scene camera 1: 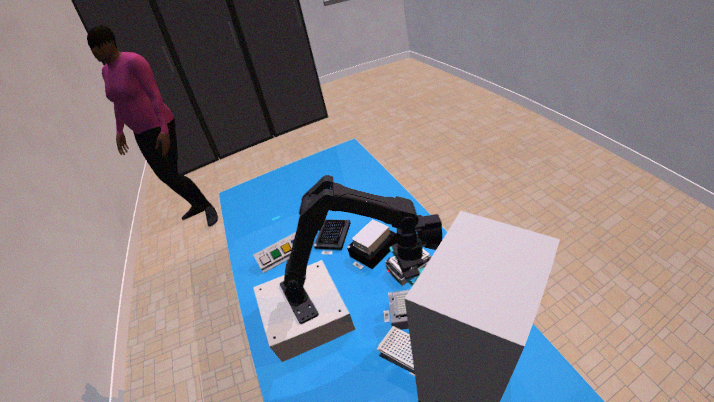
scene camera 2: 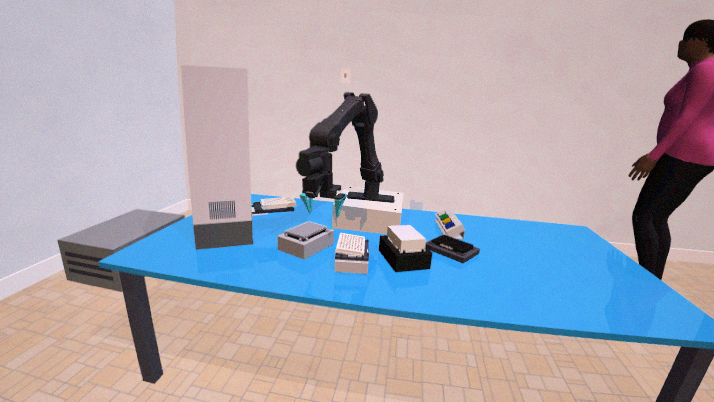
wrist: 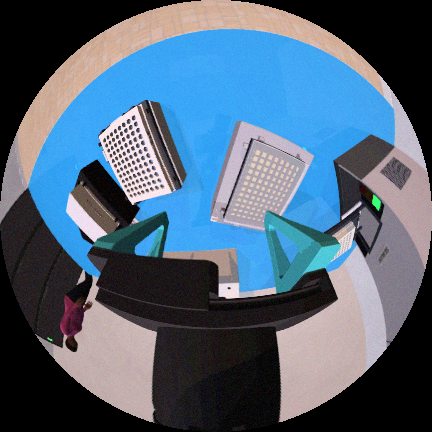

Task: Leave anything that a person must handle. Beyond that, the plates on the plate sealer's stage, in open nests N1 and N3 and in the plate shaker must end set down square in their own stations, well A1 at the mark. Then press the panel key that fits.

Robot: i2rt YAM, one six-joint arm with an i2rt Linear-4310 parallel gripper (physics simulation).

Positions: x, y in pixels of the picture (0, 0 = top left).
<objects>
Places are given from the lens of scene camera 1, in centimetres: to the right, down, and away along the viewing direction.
button panel (scene camera 1: 277, 253): -33, 22, 141
</objects>
